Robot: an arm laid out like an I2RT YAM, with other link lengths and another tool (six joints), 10 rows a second.
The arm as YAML. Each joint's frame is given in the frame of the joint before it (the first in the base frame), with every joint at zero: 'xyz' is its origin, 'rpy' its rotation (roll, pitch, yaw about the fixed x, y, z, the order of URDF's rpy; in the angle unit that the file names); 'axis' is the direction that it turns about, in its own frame. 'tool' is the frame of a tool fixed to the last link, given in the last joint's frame.
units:
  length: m
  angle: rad
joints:
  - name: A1
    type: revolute
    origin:
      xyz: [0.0, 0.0, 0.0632]
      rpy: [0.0, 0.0, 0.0]
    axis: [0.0, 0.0, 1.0]
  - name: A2
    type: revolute
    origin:
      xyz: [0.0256, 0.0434, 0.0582]
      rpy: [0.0, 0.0, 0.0]
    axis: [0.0, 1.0, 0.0]
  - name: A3
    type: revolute
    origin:
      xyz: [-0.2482, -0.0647, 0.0]
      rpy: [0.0, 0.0, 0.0]
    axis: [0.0, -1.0, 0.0]
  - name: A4
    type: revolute
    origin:
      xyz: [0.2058, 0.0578, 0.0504]
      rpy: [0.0, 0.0, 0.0]
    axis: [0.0, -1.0, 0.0]
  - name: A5
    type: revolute
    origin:
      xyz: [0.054, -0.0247, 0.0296]
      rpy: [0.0, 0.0, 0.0]
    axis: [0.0, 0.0, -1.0]
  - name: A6
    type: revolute
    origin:
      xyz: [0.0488, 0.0, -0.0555]
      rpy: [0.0, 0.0, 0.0]
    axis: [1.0, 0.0, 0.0]
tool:
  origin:
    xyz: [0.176, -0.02, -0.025]
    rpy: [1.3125, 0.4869, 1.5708]
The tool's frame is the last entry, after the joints.
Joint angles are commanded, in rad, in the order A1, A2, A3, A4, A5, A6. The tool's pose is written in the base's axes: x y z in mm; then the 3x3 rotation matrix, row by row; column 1 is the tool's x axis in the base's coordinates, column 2 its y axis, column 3 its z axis. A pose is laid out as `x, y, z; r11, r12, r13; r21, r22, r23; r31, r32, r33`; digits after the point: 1 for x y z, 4 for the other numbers.
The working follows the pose.
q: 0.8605, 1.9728, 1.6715, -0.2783, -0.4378, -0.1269
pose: 281.2, 459.2, 150.1; -0.9561, -0.2730, 0.1065; 0.0237, 0.2899, 0.9568; -0.2921, 0.9173, -0.2707
Where each joint sits with the arm in this pose, in the base's axes (m; each line is computed from the numbers above, not from the rounded line before):
A1: 0.0000 0.0000 0.0632
A2: -0.0162 0.0477 0.1214
A3: 0.0962 0.0791 0.3498
A4: 0.1902 0.2772 0.3369
A5: 0.2490 0.3076 0.3321
A6: 0.2376 0.3261 0.2614
the tool: 0.2812 0.4592 0.1501

